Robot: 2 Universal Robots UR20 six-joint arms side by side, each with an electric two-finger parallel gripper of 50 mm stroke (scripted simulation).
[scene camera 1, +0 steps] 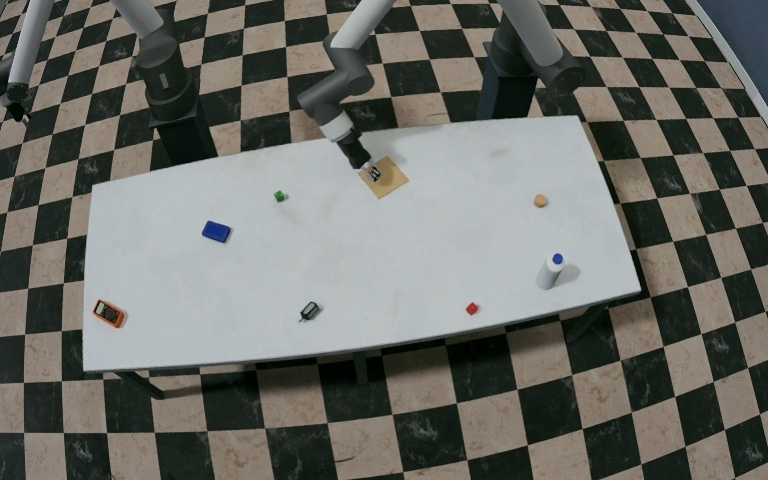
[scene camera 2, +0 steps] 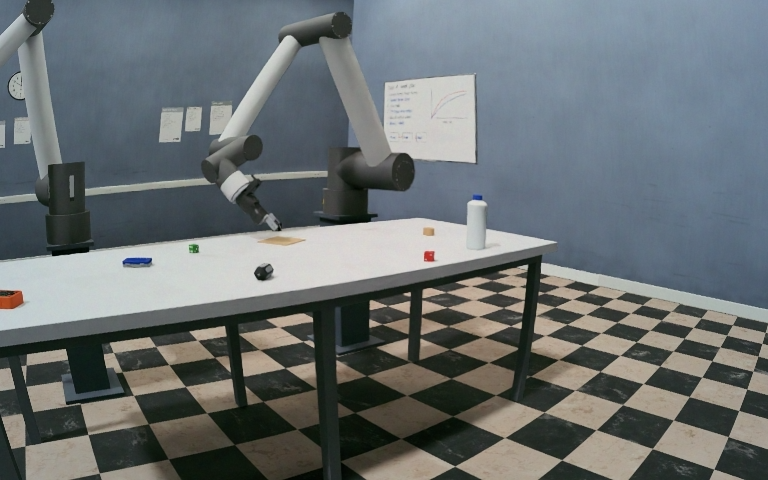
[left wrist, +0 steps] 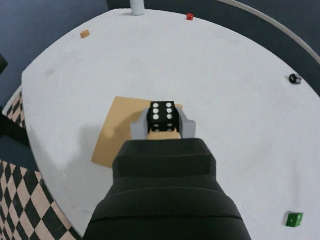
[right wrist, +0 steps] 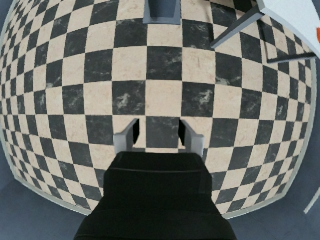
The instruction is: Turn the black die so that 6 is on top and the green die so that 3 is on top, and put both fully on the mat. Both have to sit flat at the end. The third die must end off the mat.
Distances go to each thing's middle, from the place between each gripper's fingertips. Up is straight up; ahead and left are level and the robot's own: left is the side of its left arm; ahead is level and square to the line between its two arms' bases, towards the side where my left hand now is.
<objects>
Right now the tan mat (scene camera 1: 391, 177) is 7 cm below my left hand, 4 cm to the left of it and 2 cm behind it. The rest, counted from my left hand: black die (left wrist: 162, 113) 1 cm below, 1 cm ahead; then white bottle (scene camera 2: 477, 210) 55 cm to the left, 49 cm ahead, 2 cm above.
</objects>
